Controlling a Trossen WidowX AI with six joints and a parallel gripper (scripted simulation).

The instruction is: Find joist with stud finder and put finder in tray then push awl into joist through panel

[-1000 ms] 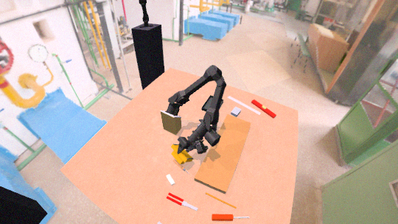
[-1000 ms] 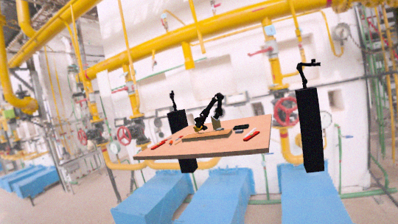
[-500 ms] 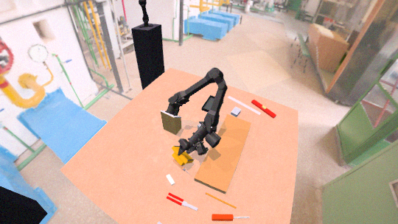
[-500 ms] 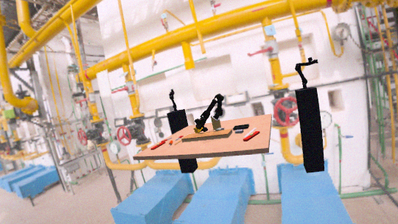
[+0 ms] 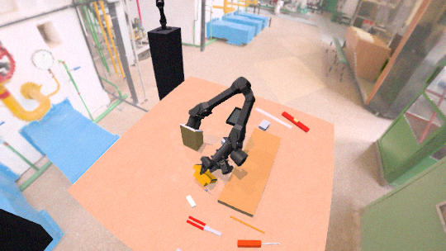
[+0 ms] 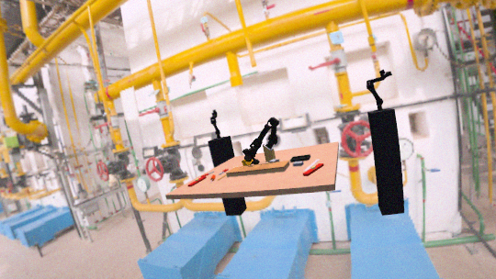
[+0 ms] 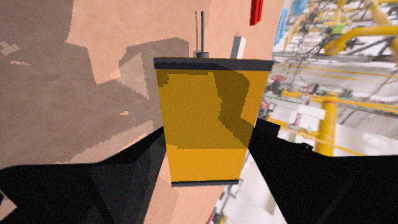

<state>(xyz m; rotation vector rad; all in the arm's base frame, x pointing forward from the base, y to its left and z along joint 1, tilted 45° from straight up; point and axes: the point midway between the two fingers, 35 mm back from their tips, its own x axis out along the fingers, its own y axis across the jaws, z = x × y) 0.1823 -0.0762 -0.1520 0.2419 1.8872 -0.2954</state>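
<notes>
Now: the yellow stud finder 20 mm to the right of my gripper tip, 20 mm below it and 10 mm ahead of it. Also, from my gripper tip: white block 140 mm to the right, 40 mm below; awl 50 mm to the right, 40 mm below, 30 mm ahead; pencil 280 mm ahead, 140 mm to the right, 40 mm below.
</notes>
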